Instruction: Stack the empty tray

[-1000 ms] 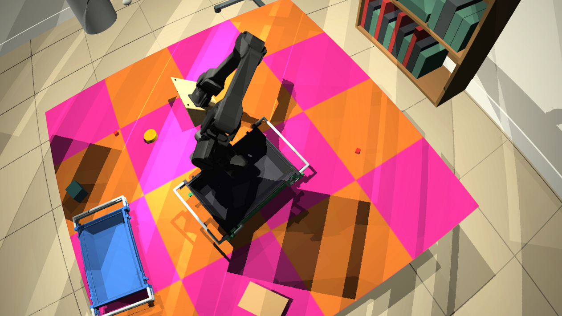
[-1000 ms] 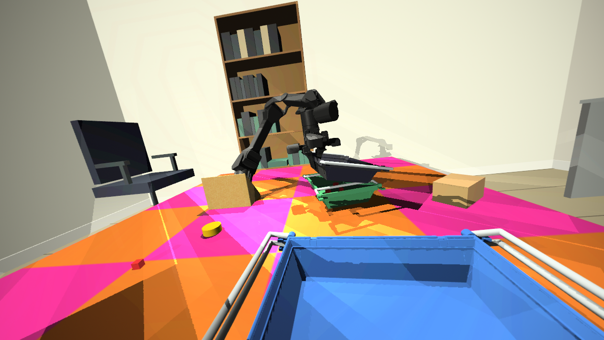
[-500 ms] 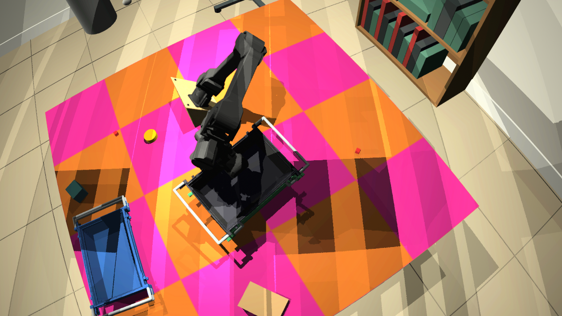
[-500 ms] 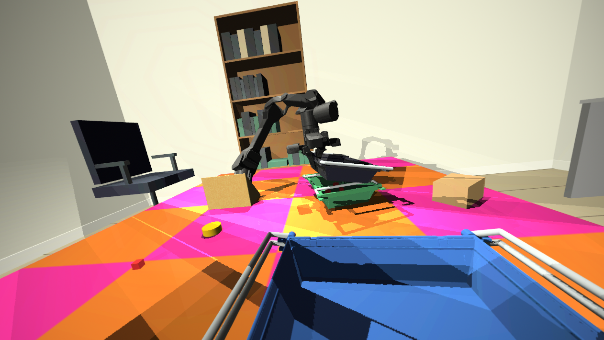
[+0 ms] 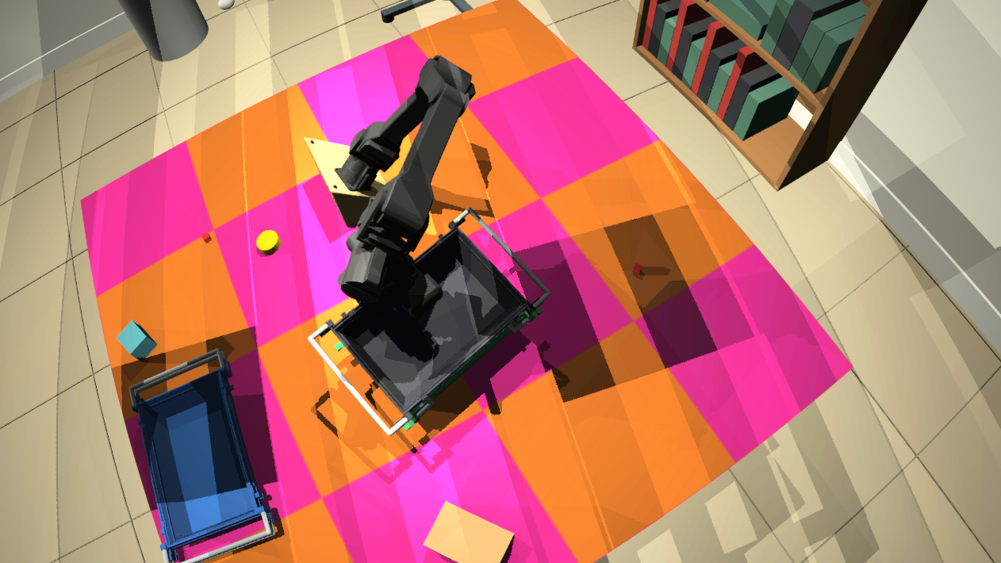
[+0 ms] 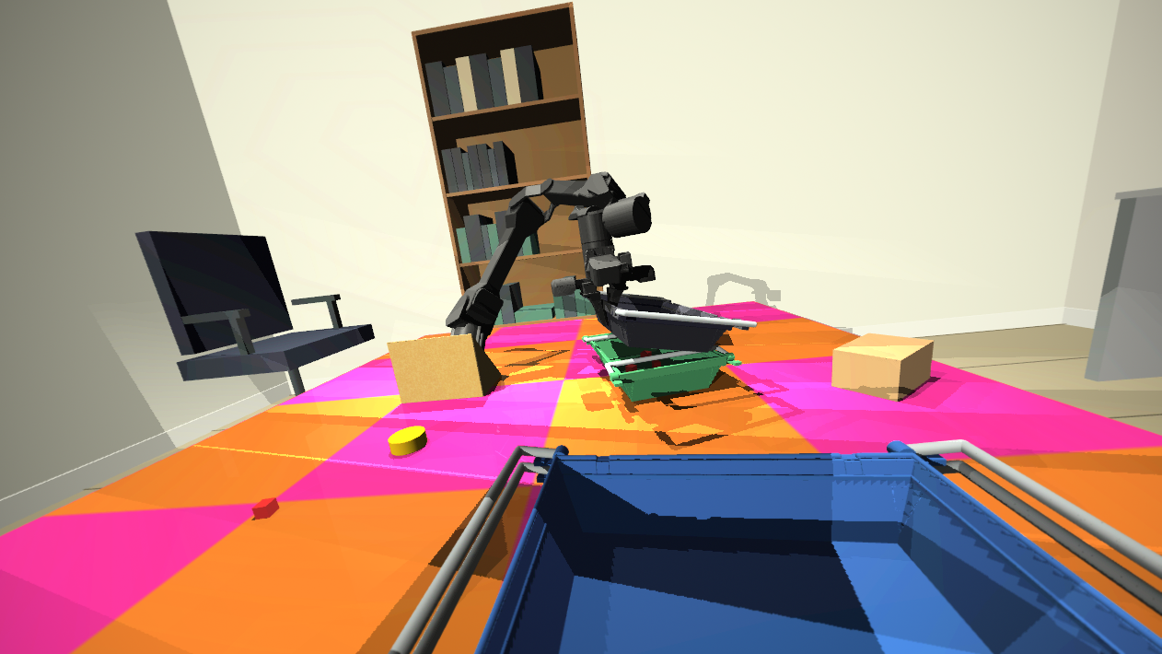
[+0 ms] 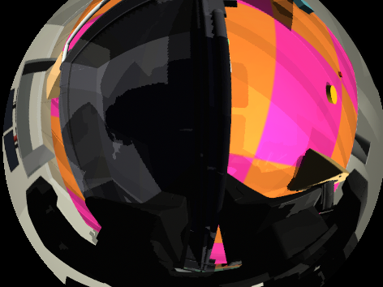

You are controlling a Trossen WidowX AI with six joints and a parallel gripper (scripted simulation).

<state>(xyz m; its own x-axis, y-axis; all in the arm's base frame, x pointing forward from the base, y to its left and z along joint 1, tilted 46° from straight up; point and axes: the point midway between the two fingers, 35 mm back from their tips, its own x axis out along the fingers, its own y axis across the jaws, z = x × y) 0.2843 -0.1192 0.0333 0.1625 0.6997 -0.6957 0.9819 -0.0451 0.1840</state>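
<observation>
The black tray lies 80 mm ahead of my gripper tip, 10 mm to the left of it and 10 mm above it. Round my gripper tip: cyan cube (510 mm to the right, 310 mm behind, 90 mm below); yellow disc (330 mm behind, 150 mm to the right, 100 mm below); cardboard box (400 mm ahead, 160 mm to the right, 80 mm below).
</observation>
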